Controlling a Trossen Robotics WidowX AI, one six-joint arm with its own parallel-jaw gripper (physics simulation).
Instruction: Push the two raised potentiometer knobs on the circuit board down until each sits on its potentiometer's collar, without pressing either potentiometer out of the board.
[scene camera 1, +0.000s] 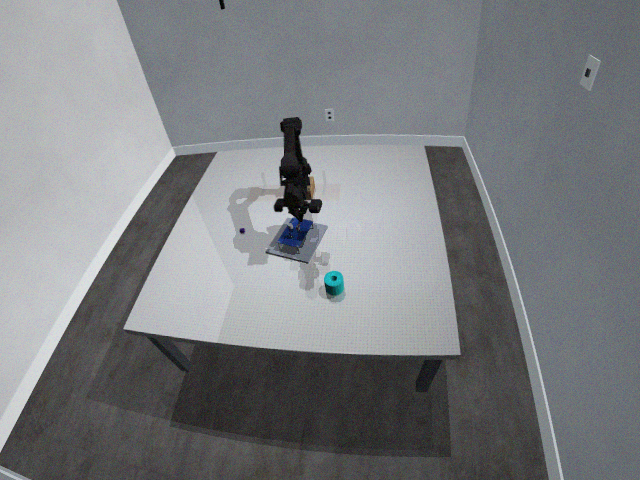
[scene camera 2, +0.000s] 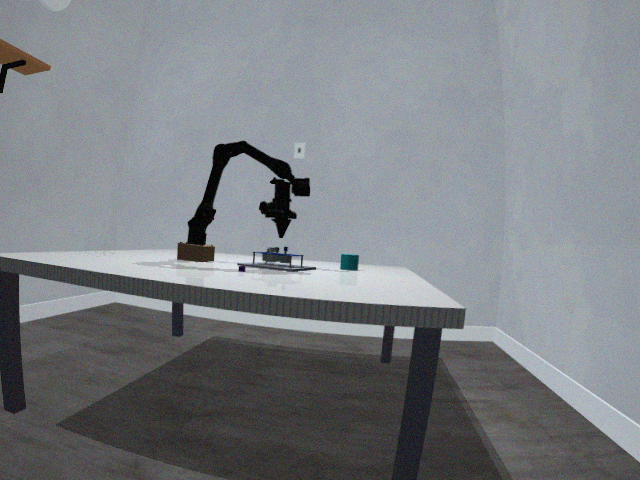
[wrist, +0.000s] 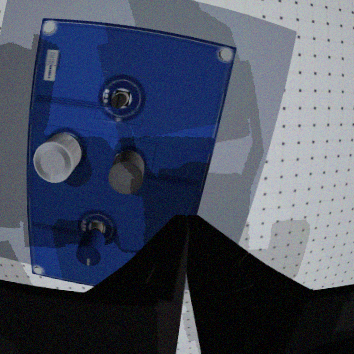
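Pixels of known places: gripper, fingertip midpoint: (scene camera 1: 301, 221) (scene camera 2: 281, 238) (wrist: 185, 226); arm's base, origin of the base link: (scene camera 1: 303, 182) (scene camera 2: 195, 244).
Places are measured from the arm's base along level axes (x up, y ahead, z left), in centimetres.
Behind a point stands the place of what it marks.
The blue circuit board (scene camera 1: 288, 240) {y 37.4, x -1.2, z -7.8 cm} (wrist: 165, 75) {y 28.3, x -1.2, z -0.5 cm} stands on thin posts above a grey plate (scene camera 1: 316, 241) {y 36.0, x -5.4, z 3.5 cm} (scene camera 2: 306, 268) {y 43.2, x -5.6, z -7.6 cm} (wrist: 272, 65) {y 29.3, x -5.3, z 6.7 cm}. In the wrist view, a light grey knob (wrist: 57, 157) {y 30.3, x 1.0, z -6.3 cm} stands at the board's left, and a darker grey knob (wrist: 126, 172) {y 31.9, x 1.1, z -3.4 cm} stands right of it in shadow. A bare metal shaft (wrist: 120, 99) {y 28.7, x 0.4, z -2.7 cm} shows above them, and a slim dark blue post (wrist: 89, 252) {y 35.2, x 1.6, z -6.5 cm} (scene camera 2: 285, 249) {y 35.3, x 0.7, z -7.3 cm} below. Knob-to-collar gaps cannot be made out. My gripper (scene camera 1: 300, 219) {y 33.2, x 4.6, z -1.3 cm} (scene camera 2: 280, 236) {y 33.2, x 4.6, z -1.3 cm} (wrist: 185, 226) {y 33.2, x 4.6, z -1.3 cm} is shut and empty, pointing down above the board, apart from it; in the wrist view its tips overlap the board's lower right edge.
A teal cylinder (scene camera 1: 333, 286) {y 64.1, x -0.4, z 8.3 cm} (scene camera 2: 349, 262) {y 60.2, x -3.1, z 5.2 cm} with a hole in its top stands in front and right of the board. A small dark purple block (scene camera 1: 241, 230) {y 23.6, x -4.8, z -30.3 cm} (scene camera 2: 241, 268) {y 23.2, x -5.2, z -31.2 cm} lies left of the board in scene camera 1. The arm's wooden base (scene camera 1: 311, 187) {y 4.5, x -0.5, z 3.8 cm} (scene camera 2: 195, 252) {y 2.0, x -2.8, z -7.1 cm} is behind.
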